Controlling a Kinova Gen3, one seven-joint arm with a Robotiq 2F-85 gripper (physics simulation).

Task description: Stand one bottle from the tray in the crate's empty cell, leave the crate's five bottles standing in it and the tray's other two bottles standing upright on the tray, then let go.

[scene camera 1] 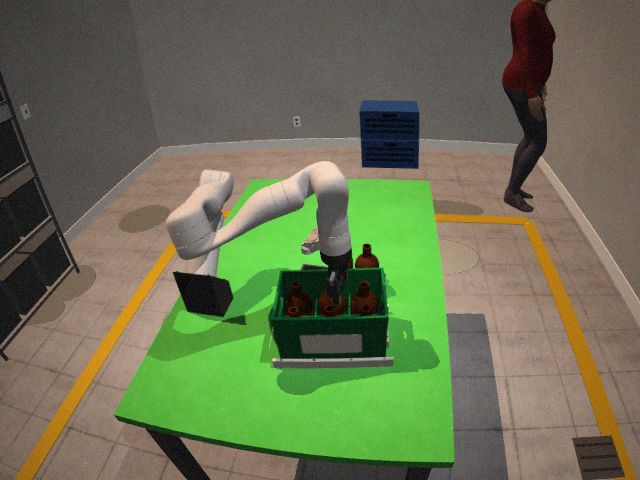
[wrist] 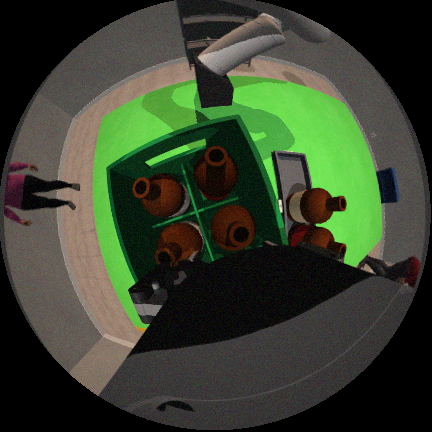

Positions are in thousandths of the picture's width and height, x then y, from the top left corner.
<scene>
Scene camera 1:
gripper: 532,609
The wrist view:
gripper: 536,589
brown bottle: 538,527
</scene>
